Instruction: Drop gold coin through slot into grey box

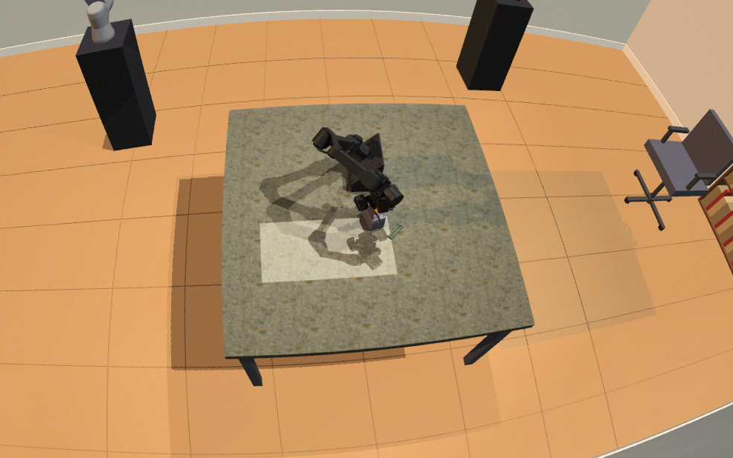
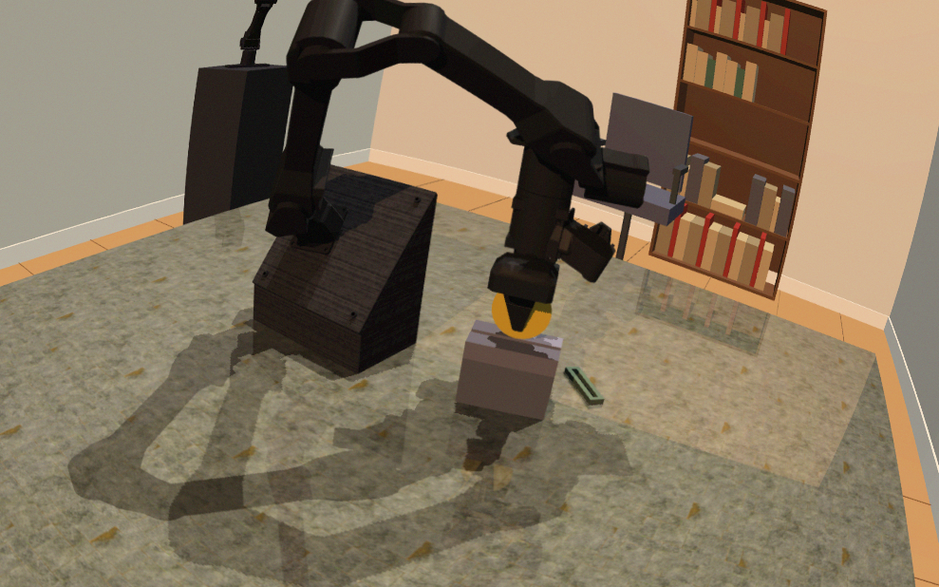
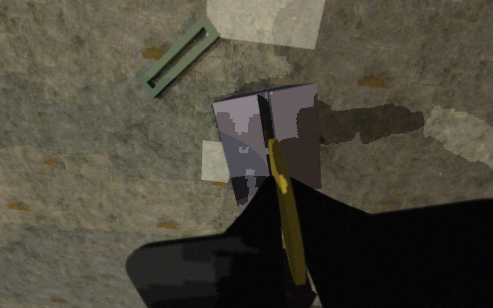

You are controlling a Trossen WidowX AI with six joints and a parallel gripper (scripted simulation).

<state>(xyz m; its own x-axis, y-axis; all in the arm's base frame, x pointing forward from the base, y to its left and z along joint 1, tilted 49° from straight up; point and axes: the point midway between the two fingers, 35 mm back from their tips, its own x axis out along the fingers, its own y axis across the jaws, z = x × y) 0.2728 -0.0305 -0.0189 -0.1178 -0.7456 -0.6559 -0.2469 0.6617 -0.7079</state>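
Now: gripper tip 20 mm below the gold coin.
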